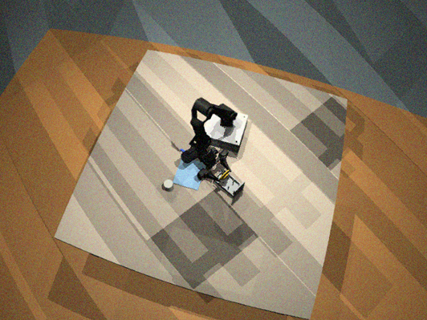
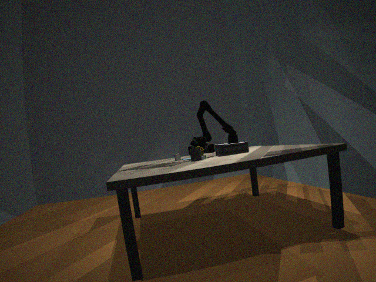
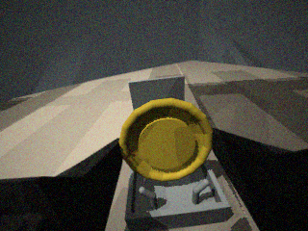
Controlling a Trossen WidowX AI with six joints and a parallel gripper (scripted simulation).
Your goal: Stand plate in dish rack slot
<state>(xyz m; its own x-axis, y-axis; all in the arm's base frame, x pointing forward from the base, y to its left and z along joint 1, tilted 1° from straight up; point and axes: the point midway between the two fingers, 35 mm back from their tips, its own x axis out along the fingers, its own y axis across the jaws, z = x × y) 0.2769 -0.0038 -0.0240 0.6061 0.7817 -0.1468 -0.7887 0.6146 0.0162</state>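
The yellow plate is 1 cm to the right of my gripper tip. From my gripper tip the other things lie so: blue spoon: 20 cm to the right, 13 cm behind, 5 cm below; white cup: 27 cm to the right, 7 cm ahead, 3 cm below; grey dish rack: 3 cm below, 2 cm to the left, 1 cm ahead.
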